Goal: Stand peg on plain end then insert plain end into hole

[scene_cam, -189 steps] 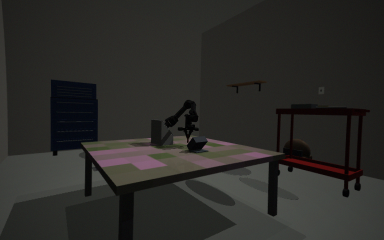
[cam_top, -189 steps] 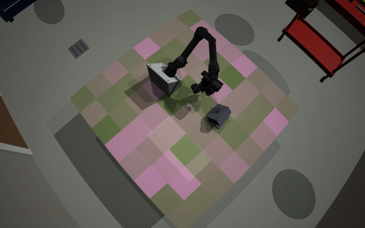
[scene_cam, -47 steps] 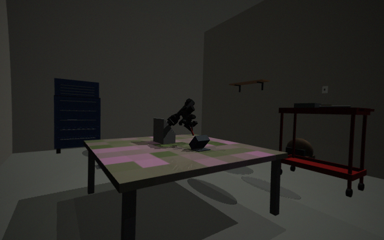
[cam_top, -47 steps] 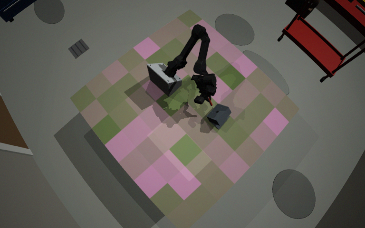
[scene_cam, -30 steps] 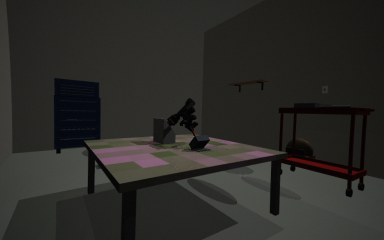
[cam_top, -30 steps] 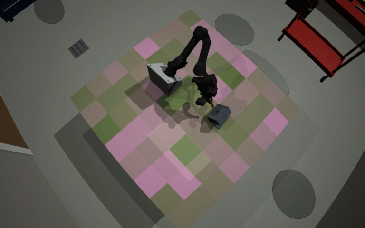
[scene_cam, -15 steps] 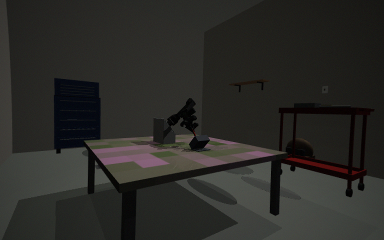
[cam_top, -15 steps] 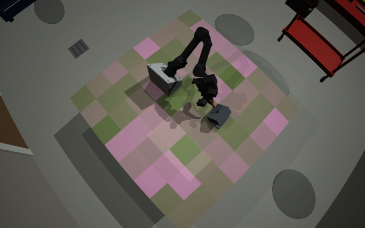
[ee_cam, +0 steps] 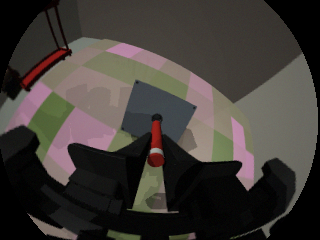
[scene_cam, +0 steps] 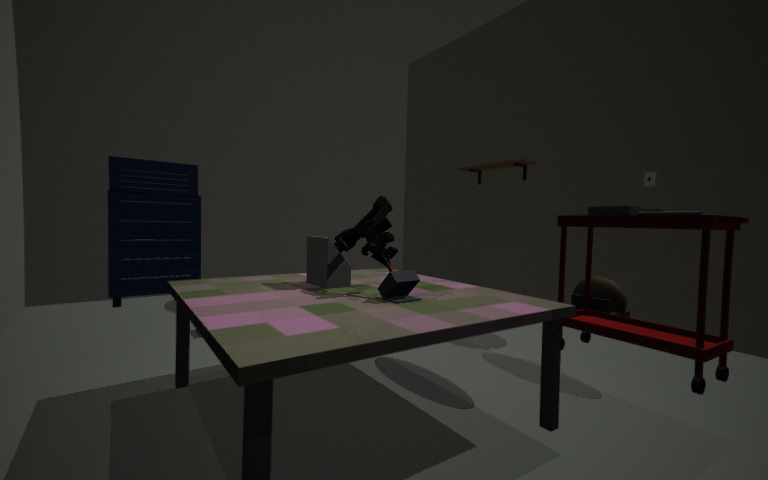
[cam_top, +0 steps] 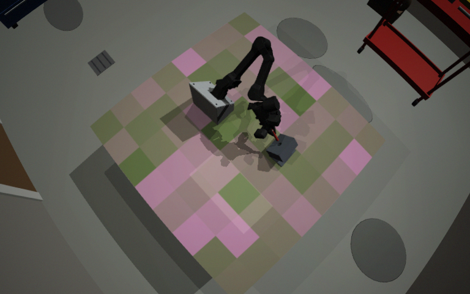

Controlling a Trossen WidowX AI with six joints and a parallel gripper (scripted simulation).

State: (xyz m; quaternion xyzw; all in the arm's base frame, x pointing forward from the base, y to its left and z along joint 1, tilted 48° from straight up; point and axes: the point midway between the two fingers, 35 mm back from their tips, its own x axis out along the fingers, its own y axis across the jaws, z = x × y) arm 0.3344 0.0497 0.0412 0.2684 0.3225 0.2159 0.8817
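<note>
Right now the dark sloped panel is 70 mm ahead of my gripper tip and 70 mm below it. Also, from my gripper tip: red peg 10 mm behind, 10 mm above.
</note>
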